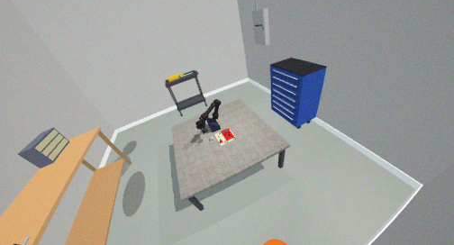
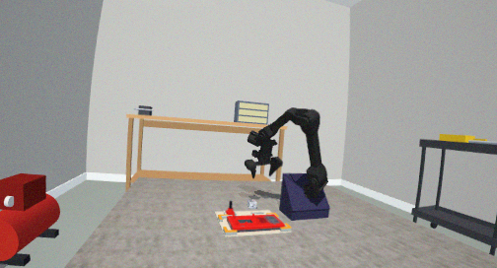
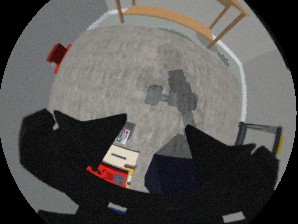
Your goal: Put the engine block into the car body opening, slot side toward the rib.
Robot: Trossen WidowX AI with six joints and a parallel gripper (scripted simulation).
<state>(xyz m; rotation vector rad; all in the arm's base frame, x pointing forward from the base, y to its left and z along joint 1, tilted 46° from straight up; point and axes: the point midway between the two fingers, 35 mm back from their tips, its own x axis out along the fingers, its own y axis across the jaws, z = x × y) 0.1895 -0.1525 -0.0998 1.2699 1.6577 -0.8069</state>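
My gripper tip is now 120 mm above the grey engine block, 90 mm to the right of it and 60 mm short of it.
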